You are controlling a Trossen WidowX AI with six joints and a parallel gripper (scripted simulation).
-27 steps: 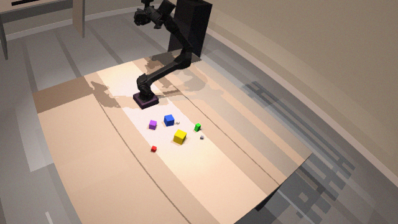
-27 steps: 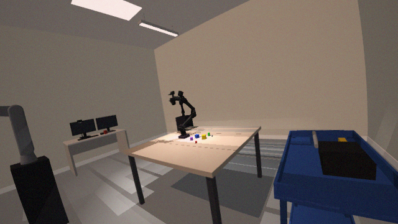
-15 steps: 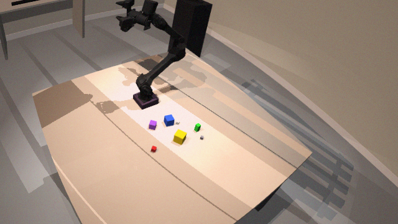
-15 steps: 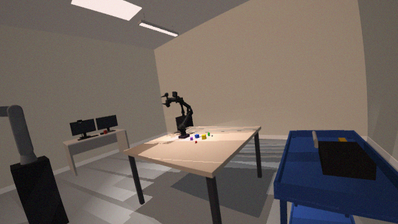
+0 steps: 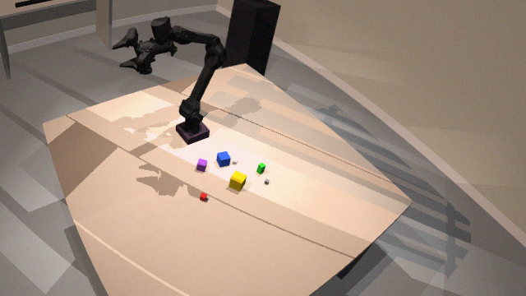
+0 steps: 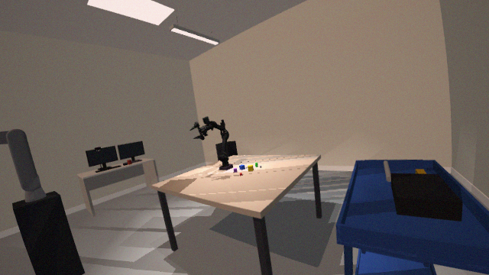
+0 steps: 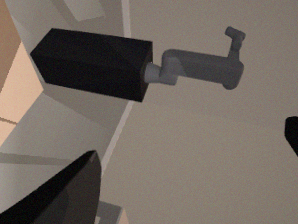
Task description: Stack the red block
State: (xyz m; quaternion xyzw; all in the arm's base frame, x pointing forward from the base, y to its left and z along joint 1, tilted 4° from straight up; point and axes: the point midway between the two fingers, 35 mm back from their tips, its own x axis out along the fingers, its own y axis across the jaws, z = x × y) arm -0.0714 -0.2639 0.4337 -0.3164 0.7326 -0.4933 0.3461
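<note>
Right now the red block is 41 cm ahead of my gripper tip, 14 cm to the left of it and 43 cm below it. From my gripper tip the other things lie so: purple cube 28 cm ahead, 23 cm to the left, 42 cm below; blue block 31 cm ahead, 33 cm to the left, 42 cm below; yellow block 43 cm ahead, 29 cm to the left, 42 cm below.
</note>
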